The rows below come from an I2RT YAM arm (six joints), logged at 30 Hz.
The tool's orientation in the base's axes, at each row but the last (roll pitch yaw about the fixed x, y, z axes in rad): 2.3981, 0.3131, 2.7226; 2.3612, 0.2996, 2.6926; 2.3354, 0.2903, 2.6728; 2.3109, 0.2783, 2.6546; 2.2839, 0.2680, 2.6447; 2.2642, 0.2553, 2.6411; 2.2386, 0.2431, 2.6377; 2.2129, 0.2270, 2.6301; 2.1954, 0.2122, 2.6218
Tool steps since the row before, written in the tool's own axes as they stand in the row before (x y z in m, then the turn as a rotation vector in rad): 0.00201, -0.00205, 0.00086, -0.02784, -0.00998, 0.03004; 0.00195, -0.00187, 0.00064, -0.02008, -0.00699, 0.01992; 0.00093, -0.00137, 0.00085, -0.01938, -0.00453, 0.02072; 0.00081, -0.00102, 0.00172, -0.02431, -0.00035, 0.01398; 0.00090, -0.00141, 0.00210, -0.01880, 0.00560, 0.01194; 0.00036, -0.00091, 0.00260, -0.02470, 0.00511, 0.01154; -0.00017, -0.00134, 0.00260, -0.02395, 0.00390, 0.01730; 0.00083, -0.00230, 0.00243, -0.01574, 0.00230, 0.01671; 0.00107, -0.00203, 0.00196, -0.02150, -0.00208, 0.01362
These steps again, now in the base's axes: -0.00156, -0.00032, -0.00254, 0.03760, -0.00253, -0.01889; -0.00159, -0.00021, -0.00227, 0.02628, -0.00262, -0.01230; -0.00054, -0.00010, -0.00178, 0.02640, -0.00013, -0.01133; 0.00005, 0.00063, -0.00206, 0.02773, -0.00327, -0.00263; 0.00012, 0.00069, -0.00259, 0.02282, 0.00207, 0.00153; 0.00090, 0.00113, -0.00238, 0.02756, -0.00123, 0.00290; 0.00129, 0.00067, -0.00254, 0.02969, 0.00190, -0.00166; 0.00022, 0.00053, -0.00340, 0.02220, 0.00446, -0.00441; -0.00020, 0.00058, -0.00296, 0.02489, -0.00292, -0.00491
